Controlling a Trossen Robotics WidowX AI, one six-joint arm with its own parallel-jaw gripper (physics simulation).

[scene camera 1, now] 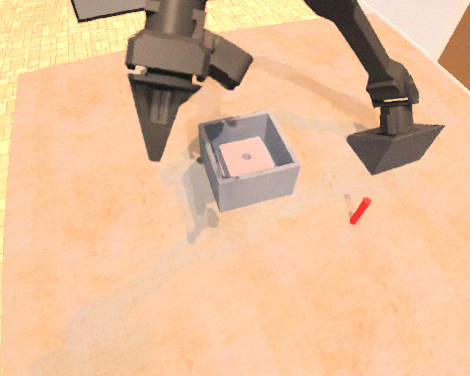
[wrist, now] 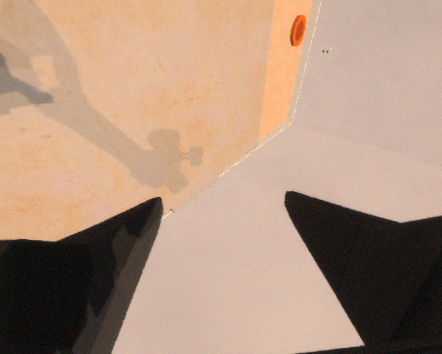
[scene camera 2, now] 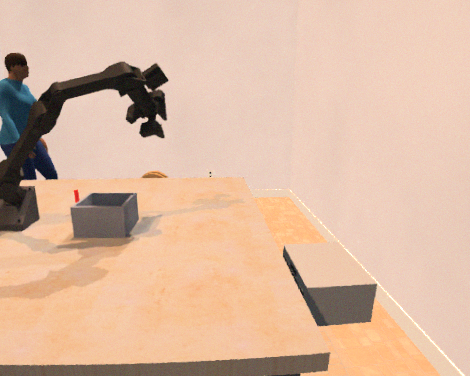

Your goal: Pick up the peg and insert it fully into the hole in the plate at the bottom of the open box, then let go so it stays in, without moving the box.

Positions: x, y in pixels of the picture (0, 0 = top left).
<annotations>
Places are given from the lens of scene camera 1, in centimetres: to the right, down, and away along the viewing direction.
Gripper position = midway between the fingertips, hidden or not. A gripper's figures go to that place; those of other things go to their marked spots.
gripper [scene camera 1: 155, 157]: -8, -3, 32
grey box [scene camera 1: 248, 189]: 3, 0, 60
</annotations>
